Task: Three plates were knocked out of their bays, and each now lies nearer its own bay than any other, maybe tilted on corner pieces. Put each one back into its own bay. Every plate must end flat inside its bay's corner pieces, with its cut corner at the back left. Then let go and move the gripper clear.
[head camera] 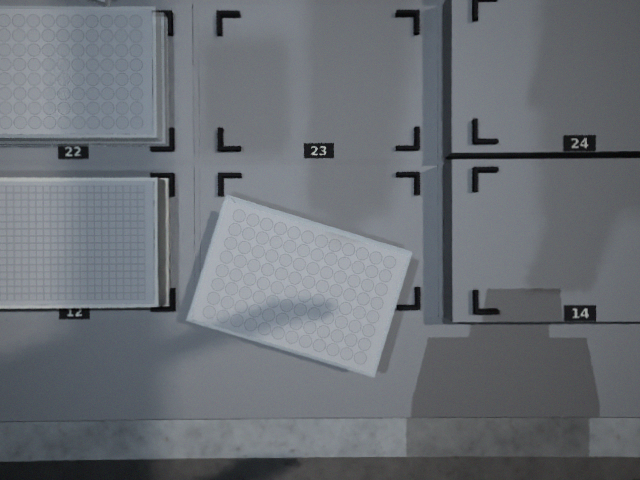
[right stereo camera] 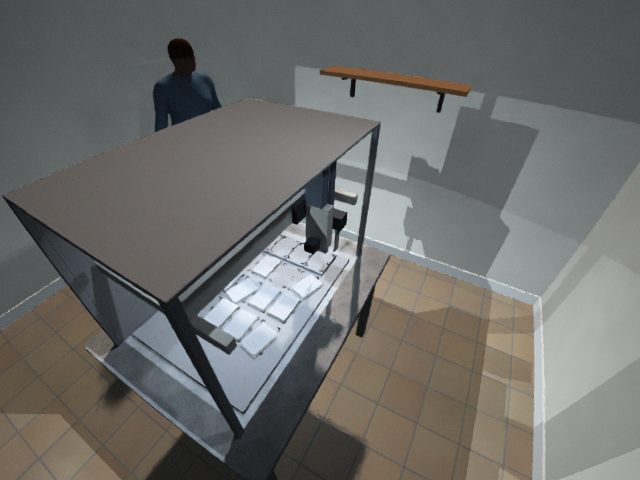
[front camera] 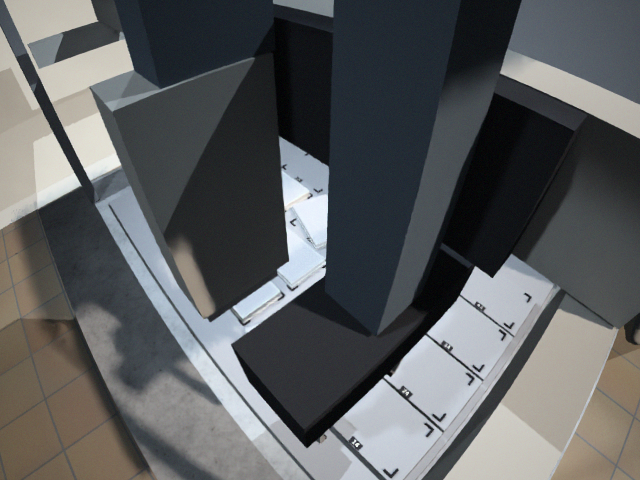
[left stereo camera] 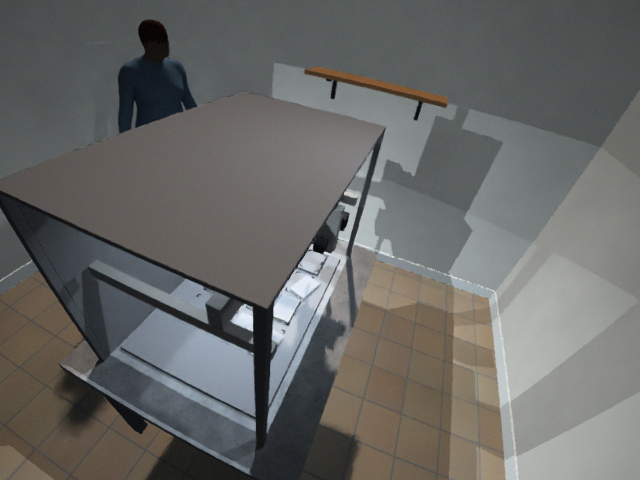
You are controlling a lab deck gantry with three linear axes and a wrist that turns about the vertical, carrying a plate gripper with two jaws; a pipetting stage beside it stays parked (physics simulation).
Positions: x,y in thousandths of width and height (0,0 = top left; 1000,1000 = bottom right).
Labels:
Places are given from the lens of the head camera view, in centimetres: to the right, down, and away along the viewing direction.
round-well plate (head camera: 424,578): -3, 2, 22
square-well plate (head camera: 155,505): -14, 0, 22
round-well plate (head camera: 126,168): -15, -10, 22
bay 23 (head camera: 427,172): -3, -11, 24
bay 14 (head camera: 843,489): 14, 0, 22

